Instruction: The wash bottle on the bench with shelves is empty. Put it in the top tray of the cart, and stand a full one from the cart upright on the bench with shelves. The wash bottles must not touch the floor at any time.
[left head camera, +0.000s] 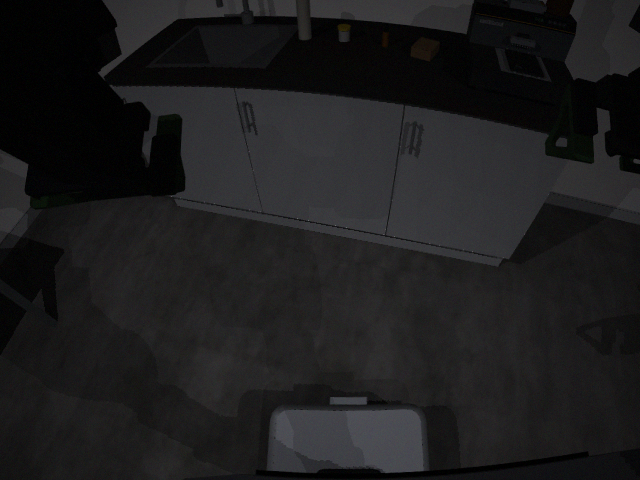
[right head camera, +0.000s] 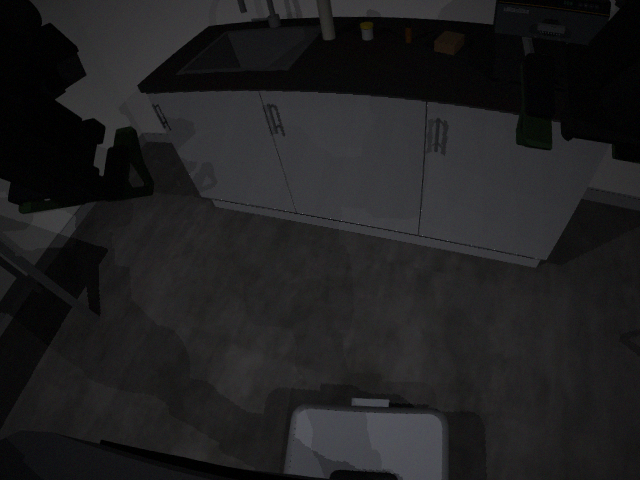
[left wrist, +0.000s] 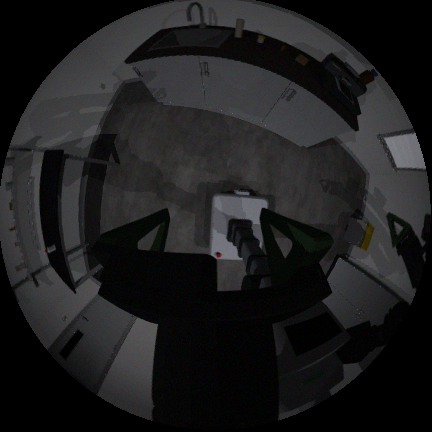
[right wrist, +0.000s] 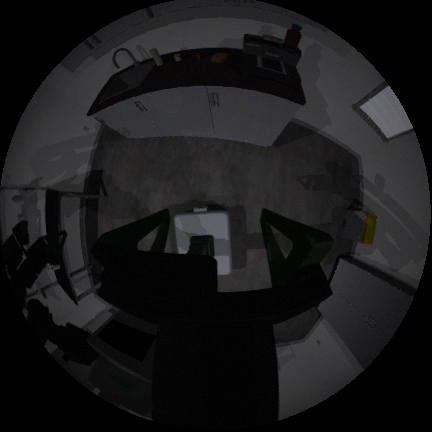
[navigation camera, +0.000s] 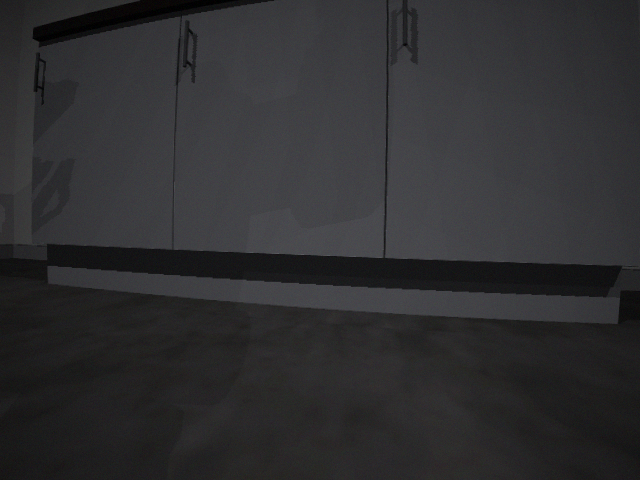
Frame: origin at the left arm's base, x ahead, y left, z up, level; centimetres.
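Seen in the pictures: left gripper, fingertip midpoint: (left head camera: 139, 188) (right head camera: 117, 193) (left wrist: 214, 212) (right wrist: 61, 232); right gripper, fingertip midpoint: (left head camera: 585, 156) (right head camera: 566, 144) (left wrist: 389, 215) (right wrist: 214, 213).
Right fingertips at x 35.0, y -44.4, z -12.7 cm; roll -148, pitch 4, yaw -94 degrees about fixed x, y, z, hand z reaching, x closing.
A point is followed by its place in that frame.
The bench with shelves (left wrist: 51, 190) (right wrist: 53, 215) stands at the far left of both wrist views, its dark top seen at a steep slant. A small white wash bottle (left wrist: 51, 248) @(x -21.0, y 160.2, z -44.1 cm) with a red spot is on its top in the left wrist view, tiny and dim. The cart does not show clearly in any view. My left gripper (left head camera: 109, 198) (right head camera: 87, 201) (left wrist: 214, 212) @(x 32.1, y 0.8, z -14.6 cm) is open and empty. My right gripper (left head camera: 604, 157) @(x 35.0, y -44.4, z -12.7 cm) (right head camera: 578, 147) @(x 35.0, y -44.4, z -12.7 cm) (right wrist: 214, 213) @(x 35.0, y -44.4, z -12.7 cm) is open and empty. Both hang in the air, well away from the bottle.
A white cabinet (left head camera: 320, 155) @(x 116.4, y -12.2, z -83.8 cm) (right head camera: 351, 155) @(x 116.1, y -13.7, z -83.7 cm) (navigation camera: 284, 129) @(x 115.9, y -14.8, z -92.8 cm) with a dark worktop crosses the front. It carries a sink (left head camera: 222, 46) @(x 172.8, y 34.7, z -59.9 cm), a yellow-lidded jar (left head camera: 343, 33) @(x 146.1, y -21.7, z -46.2 cm), an orange-brown box (left head camera: 424, 50) @(x 131.8, y -50.1, z -46.3 cm) and an instrument (left head camera: 522, 31) @(x 128.1, y -82.9, z -34.3 cm). A yellow-fronted object (left wrist: 367, 236) @(x -2.0, y -240.7, z -96.0 cm) (right wrist: 370, 228) @(x -2.9, y -242.9, z -96.0 cm) is at the right.
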